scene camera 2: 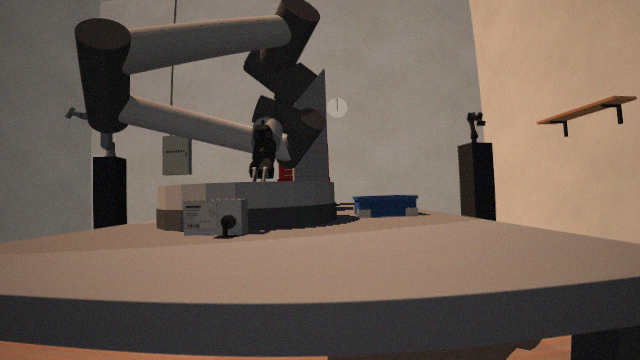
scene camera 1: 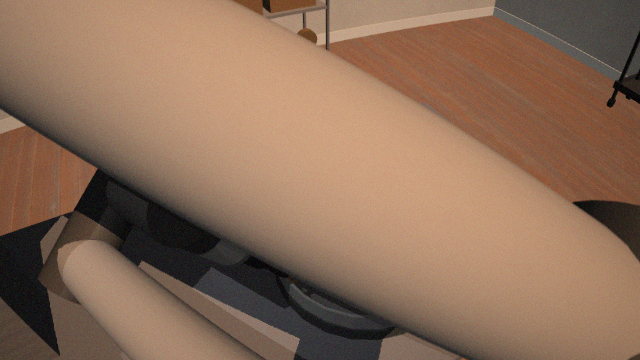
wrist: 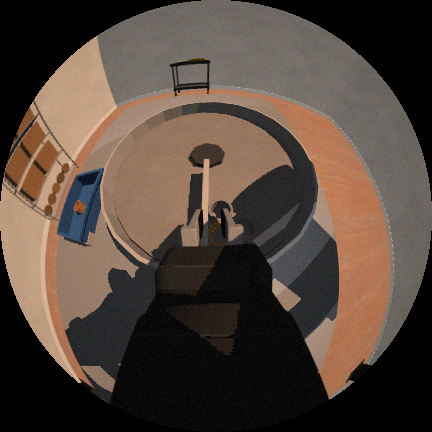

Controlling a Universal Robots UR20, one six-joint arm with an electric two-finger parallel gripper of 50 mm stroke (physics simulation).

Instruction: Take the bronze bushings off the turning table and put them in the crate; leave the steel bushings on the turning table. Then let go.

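Where they show: gripper, between the fingertips: (wrist: 211, 217); arm's base, origin of its link: (scene camera 2: 306, 95).
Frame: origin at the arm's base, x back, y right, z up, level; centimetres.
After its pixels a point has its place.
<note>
The turning table (scene camera 2: 280, 195) @(x -103.9, y 17.3, z -53.8 cm) (wrist: 150, 165) @(x -84.3, y 13.4, z -54.7 cm) is a broad round dish with a raised rim. My gripper (scene camera 2: 259, 176) @(x -70.2, y 23.3, z -50.9 cm) (wrist: 211, 217) @(x -70.2, y 23.3, z -50.9 cm) points down over it, its two fingers apart; the arm hides it in scene camera 1. A bronze bushing (wrist: 211, 234) shows as a ring low between the fingers, partly hidden by the gripper body, with no clear contact. A steel bushing (wrist: 220, 202) @(x -72.9, y 25.0, z -52.8 cm) lies just beyond the right finger's tip. A dim round shape right of that finger is too dark to name. The blue crate (scene camera 2: 386, 206) @(x -90.3, y -8.4, z -57.4 cm) (wrist: 94, 176) @(x -89.4, y -6.4, z -57.0 cm) holds a bronze bushing (wrist: 79, 207) @(x -80.9, y -10.6, z -57.5 cm).
A dark hub (wrist: 206, 152) @(x -84.4, y 24.6, z -53.9 cm) stands at the turning table's middle, with a pale bar (wrist: 206, 185) @(x -75.0, y 23.4, z -51.2 cm) running from it toward the fingers. A grey labelled box (scene camera 2: 201, 218) @(x -109.0, y 30.6, z -57.2 cm) stands before the turning table. The arm's large tube (scene camera 1: 320, 165) @(x -50.1, y 55.1, z 7.2 cm) covers much of scene camera 1.
</note>
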